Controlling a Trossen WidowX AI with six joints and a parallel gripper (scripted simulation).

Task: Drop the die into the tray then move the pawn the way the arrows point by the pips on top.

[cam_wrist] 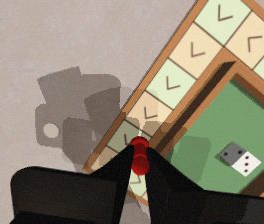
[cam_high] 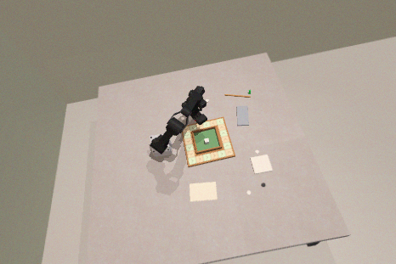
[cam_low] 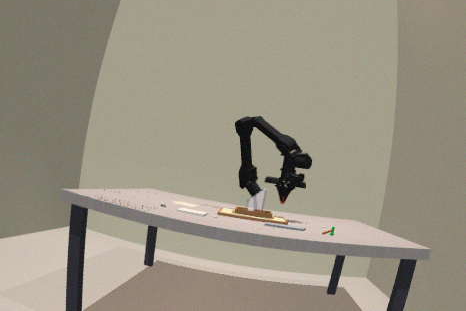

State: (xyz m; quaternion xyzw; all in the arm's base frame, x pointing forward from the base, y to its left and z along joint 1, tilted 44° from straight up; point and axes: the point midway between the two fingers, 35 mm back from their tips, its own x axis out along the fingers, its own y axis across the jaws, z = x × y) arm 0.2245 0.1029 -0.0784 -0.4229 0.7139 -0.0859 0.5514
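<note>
Right now the white die is 13 cm to the right of my gripper tip, 6 cm below it and 5 cm ahead of it. Round my gripper tip: grey card 30 cm ahead, 8 cm below, 3 cm to the left; then red pawn 1 cm above; then black disc 44 cm to the right, 32 cm ahead, 8 cm below.
</note>
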